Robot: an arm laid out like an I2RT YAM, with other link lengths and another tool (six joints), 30 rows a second.
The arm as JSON. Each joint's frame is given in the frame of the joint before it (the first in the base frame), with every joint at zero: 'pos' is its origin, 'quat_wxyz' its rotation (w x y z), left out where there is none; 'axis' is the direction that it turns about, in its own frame. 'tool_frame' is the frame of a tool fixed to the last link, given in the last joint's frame.
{
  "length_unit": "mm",
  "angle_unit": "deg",
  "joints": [
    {
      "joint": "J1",
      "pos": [
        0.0,
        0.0,
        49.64
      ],
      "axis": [
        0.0,
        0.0,
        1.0
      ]
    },
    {
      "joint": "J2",
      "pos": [
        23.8,
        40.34,
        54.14
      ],
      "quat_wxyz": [
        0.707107,
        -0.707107,
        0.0,
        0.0
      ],
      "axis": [
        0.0,
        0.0,
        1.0
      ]
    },
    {
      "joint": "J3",
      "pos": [
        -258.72,
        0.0,
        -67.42
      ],
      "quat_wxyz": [
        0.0,
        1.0,
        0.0,
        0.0
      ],
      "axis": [
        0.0,
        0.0,
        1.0
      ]
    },
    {
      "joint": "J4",
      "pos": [
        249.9,
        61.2,
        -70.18
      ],
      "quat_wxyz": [
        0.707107,
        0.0,
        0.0,
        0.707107
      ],
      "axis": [
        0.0,
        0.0,
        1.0
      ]
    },
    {
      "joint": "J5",
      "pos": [
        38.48,
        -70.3,
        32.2
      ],
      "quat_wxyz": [
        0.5,
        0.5,
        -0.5,
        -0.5
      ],
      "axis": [
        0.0,
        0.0,
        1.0
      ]
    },
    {
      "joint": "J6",
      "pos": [
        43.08,
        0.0,
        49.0
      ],
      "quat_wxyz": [
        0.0,
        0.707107,
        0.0,
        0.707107
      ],
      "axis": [
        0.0,
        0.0,
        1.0
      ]
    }
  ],
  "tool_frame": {
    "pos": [
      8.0,
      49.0,
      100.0
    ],
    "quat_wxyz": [
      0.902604,
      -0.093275,
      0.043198,
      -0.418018
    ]
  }
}
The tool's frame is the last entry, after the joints.
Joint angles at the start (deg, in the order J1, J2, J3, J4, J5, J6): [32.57, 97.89, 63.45, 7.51, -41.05, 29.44]
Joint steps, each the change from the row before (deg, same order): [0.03, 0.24, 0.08, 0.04, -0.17, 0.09]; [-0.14, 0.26, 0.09, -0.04, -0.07, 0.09]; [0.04, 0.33, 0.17, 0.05, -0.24, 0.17]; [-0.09, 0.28, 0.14, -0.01, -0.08, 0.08]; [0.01, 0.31, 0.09, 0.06, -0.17, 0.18]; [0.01, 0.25, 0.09, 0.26, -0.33, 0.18]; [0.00, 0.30, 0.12, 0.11, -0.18, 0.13]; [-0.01, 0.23, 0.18, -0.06, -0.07, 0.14]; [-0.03, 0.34, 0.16, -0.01, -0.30, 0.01]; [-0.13, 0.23, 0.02, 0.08, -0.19, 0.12]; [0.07, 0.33, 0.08, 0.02, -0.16, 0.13]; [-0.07, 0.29, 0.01, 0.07, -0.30, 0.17]
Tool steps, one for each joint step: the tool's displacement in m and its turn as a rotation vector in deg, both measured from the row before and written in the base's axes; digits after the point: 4 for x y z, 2 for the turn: [0.0000, 0.0005, -0.0009, 0.02, 0.23, 0.15]; [0.0013, -0.0003, -0.0012, -0.07, 0.28, -0.11]; [0.0002, 0.0008, -0.0008, 0.07, 0.31, 0.19]; [0.0011, 0.0000, -0.0010, -0.03, 0.22, -0.05]; [0.0004, 0.0005, -0.0012, 0.02, 0.34, 0.10]; [0.0001, 0.0006, -0.0002, 0.22, 0.16, 0.24]; [0.0005, 0.0005, -0.0009, 0.06, 0.22, 0.11]; [0.0007, 0.0004, -0.0005, 0.00, 0.24, 0.00]; [0.0003, 0.0004, -0.0011, 0.02, 0.24, 0.23]; [0.0009, -0.0004, -0.0011, 0.03, 0.27, 0.00]; [-0.0001, 0.0008, -0.0016, -0.04, 0.35, 0.17]; [0.0003, 0.0000, -0.0015, 0.04, 0.41, 0.13]
